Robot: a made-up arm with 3 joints.
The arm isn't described. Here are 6 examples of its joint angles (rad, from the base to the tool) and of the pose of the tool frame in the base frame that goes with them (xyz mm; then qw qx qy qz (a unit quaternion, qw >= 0)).
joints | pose
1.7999 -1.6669 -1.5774 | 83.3 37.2 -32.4 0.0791 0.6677 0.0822 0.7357
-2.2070 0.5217 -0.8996 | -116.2 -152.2 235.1 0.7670 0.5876 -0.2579 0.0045
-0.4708 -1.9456 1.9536 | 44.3 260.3 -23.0 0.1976 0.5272 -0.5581 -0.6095
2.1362 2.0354 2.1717 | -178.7 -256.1 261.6 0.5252 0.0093 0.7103 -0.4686
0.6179 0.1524 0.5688 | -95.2 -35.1 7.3 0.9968 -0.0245 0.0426 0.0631
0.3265 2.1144 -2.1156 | -243.7 5.1 182.9 0.1684 -0.4616 -0.6793 0.5451
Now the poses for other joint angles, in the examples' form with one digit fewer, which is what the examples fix.
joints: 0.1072 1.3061 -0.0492
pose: 0 86 117 0.792 -0.062 0.018 0.607
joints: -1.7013 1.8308 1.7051
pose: -115 262 289 0.080 -0.604 -0.002 -0.793
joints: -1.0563 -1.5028 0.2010
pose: -163 157 281 0.591 0.430 0.283 -0.621
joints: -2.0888 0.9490 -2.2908
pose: -294 -129 386 0.885 -0.090 -0.372 -0.265
